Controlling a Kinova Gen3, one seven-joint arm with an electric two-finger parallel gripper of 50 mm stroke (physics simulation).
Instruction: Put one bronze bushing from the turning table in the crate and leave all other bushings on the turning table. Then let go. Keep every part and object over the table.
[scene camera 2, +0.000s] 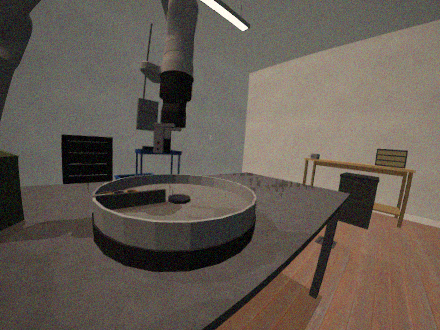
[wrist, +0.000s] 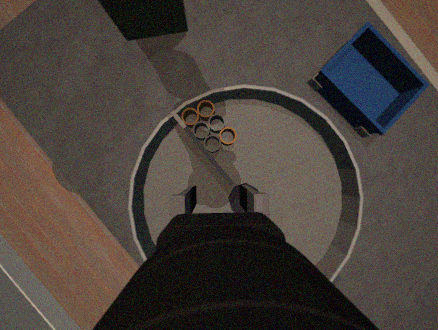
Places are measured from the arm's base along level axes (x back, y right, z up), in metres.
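Pixels of known places: gripper, fingertip midpoint: (scene camera 2: 162, 152) (wrist: 218, 194).
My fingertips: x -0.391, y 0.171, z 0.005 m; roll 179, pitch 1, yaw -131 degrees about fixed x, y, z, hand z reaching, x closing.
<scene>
For each thing: its top centre in the pictures, then the offset to it from my fingertips. "spot": a spot on its surface instead.
- blue crate at its top centre: (wrist: 376, 77) (scene camera 2: 139, 176) dy -0.391, dx -0.060, dz -0.137 m
- thin divider at a spot on its surface: (wrist: 212, 162) spot: dy -0.019, dx +0.035, dz -0.097 m
- dark round knob at its top centre: (wrist: 245, 199) (scene camera 2: 179, 197) dy -0.018, dx -0.061, dz -0.126 m
The round turning table (scene camera 2: 175, 230) (wrist: 300, 155) has a raised rim. Three bronze bushings (wrist: 228, 128) (wrist: 182, 118) (wrist: 205, 101) lie near its rim in the wrist view, clustered with three grey bushings (wrist: 212, 151) (wrist: 201, 138) (wrist: 216, 116). One bronze ring is on the cluster's right side; two are nearer the rim. In the scene view the bushings are mostly hidden behind the divider. The blue crate (wrist: 396, 111) stands beside the turning table, upper right in the wrist view. My gripper (scene camera 2: 163, 146) (wrist: 218, 194) is open and empty, above the turning table, with the cluster ahead of its fingers.
A thin divider (scene camera 2: 132, 200) (wrist: 212, 162) runs inward from the rim beside the bushings, and a dark round knob (scene camera 2: 179, 199) sits at the middle. A tall dark green box (scene camera 2: 9, 190) (wrist: 155, 17) stands beyond the rim, opposite side from the crate. The table edge (scene camera 2: 280, 260) is at the right.
</scene>
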